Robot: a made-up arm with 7 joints.
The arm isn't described. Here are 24 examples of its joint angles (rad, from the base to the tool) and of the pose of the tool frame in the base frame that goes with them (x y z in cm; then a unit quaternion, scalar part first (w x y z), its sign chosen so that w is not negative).
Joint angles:
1: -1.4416 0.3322 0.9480 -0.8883 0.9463 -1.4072 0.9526
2: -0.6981 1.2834 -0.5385 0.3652 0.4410 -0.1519 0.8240
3: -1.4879 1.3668 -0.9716 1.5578 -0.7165 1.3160 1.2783
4: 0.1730 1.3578 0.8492 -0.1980 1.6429 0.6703 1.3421
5: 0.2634 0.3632 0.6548 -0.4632 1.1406 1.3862 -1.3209
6: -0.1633 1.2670 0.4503 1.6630 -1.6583 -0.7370 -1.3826
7: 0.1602 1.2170 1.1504 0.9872 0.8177 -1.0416 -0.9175
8: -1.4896 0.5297 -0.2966 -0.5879 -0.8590 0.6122 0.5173
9: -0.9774 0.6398 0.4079 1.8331 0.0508 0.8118 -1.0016
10: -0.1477 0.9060 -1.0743 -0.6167 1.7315 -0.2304 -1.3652
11: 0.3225 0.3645 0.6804 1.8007 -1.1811 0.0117 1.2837
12: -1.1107 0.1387 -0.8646 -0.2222 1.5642 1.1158 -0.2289
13: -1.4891 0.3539 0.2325 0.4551 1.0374 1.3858 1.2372
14: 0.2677 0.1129 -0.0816 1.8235 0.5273 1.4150 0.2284
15: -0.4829 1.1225 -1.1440 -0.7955 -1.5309 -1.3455 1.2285
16: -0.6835 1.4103 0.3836 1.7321 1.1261 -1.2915 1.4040
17: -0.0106 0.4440 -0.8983 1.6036 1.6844 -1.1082 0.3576
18: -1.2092 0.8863 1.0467 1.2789 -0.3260 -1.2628 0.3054
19: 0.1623 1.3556 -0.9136 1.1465 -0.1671 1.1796 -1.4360
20: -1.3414 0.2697 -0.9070 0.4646 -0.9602 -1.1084 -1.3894
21: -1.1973 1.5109 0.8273 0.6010 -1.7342 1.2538 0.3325
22: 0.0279 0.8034 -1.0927 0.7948 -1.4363 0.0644 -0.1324
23: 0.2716 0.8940 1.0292 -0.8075 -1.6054 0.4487 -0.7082
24: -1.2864 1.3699 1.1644 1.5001 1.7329 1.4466 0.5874
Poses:
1: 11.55 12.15 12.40 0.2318 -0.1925 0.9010 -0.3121
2: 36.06 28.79 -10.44 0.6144 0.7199 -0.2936 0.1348
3: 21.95 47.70 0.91 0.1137 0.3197 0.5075 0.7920
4: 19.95 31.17 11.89 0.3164 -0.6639 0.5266 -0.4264
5: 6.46 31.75 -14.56 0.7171 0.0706 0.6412 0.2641
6: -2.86 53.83 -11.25 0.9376 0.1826 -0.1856 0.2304
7: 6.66 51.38 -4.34 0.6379 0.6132 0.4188 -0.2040
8: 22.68 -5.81 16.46 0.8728 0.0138 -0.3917 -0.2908
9: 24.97 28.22 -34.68 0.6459 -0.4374 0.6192 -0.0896
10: 8.25 -0.21 -23.95 0.0472 -0.8208 -0.0607 0.5660
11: -31.00 20.27 -36.92 0.2463 -0.0472 -0.5463 -0.7992
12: 27.50 -13.46 -0.33 0.7256 0.5940 -0.2810 0.2042
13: 43.28 14.73 8.91 0.3780 0.3412 0.0523 0.8590
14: -30.47 15.04 -31.72 0.2944 -0.3502 -0.8833 0.1024
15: 17.27 5.82 -12.68 0.7684 -0.5564 0.1723 0.2650
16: 14.89 49.08 -9.67 0.6380 0.5943 -0.2752 0.4051
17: -14.93 25.18 -40.98 0.3360 0.2102 0.2720 -0.8769
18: 30.73 41.67 -3.15 0.5203 -0.1372 -0.5892 0.6027
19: -5.45 52.02 -12.86 0.1231 -0.1162 0.9416 0.2911
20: 38.30 -11.54 -2.44 0.3236 0.1379 -0.5425 -0.7629
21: 15.64 38.62 24.05 0.9293 -0.3364 -0.1377 -0.0653
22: -3.30 26.38 -43.47 0.7064 -0.0927 0.6999 0.0507
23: 14.74 22.45 3.24 0.8689 -0.0461 -0.1238 -0.4770
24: 16.16 49.37 0.21 0.1333 0.2438 0.6193 0.7344
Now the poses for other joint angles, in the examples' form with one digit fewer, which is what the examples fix.
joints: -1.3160 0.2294 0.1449 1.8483 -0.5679 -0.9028 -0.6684
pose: 43.0 11.0 -24.4 0.979 -0.101 -0.103 -0.144
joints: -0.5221 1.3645 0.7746 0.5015 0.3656 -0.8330 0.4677
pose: 21.5 39.5 14.3 0.527 0.592 -0.516 0.325
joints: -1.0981 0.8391 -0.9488 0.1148 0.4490 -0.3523 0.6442
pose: 37.7 1.2 -11.6 0.678 0.482 -0.520 -0.193
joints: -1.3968 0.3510 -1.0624 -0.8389 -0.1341 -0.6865 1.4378
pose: 8.3 -9.5 3.6 0.599 -0.554 -0.471 -0.336
